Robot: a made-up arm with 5 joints.
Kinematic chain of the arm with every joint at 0, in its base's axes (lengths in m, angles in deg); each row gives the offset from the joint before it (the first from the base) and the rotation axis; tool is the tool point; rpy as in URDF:
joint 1: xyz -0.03 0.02 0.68 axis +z
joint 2: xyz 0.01 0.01 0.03 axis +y
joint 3: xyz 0.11 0 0.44 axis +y
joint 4: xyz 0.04 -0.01 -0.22 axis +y
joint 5: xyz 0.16 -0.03 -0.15 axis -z
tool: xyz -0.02 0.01 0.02 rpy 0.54 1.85 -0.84
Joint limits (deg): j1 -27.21..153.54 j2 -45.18..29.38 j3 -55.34..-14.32 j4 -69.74..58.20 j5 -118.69..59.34
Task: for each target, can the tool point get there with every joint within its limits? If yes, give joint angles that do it. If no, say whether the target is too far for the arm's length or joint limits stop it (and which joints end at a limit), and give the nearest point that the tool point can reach.
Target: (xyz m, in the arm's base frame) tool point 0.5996 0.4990 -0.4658
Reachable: no: too far | nearest point 0.3294 0.2934 0.6281 | short by 1.145 m
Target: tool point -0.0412 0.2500 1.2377
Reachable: yes | joints 98.19 -30.20 -36.71 -24.13 -4.63
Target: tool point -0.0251 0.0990 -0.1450
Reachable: no: joint limits stop it (at a limit: joint 2, joint 3, joint 5) | nearest point -0.0138 0.2807 0.6153 | short by 0.782 m
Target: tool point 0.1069 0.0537 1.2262
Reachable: yes | joints 35.13 -33.23 -19.84 -56.70 -98.54
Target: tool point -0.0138 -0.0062 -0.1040
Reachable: no: joint limits stop it (at a limit: joint 1, joint 2, joint 3, joint 5) | nearest point 0.1627 -0.1380 0.6186 | short by 0.755 m
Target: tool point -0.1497 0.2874 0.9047
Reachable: yes | joints 119.67 -18.91 -27.58 48.51 -22.22
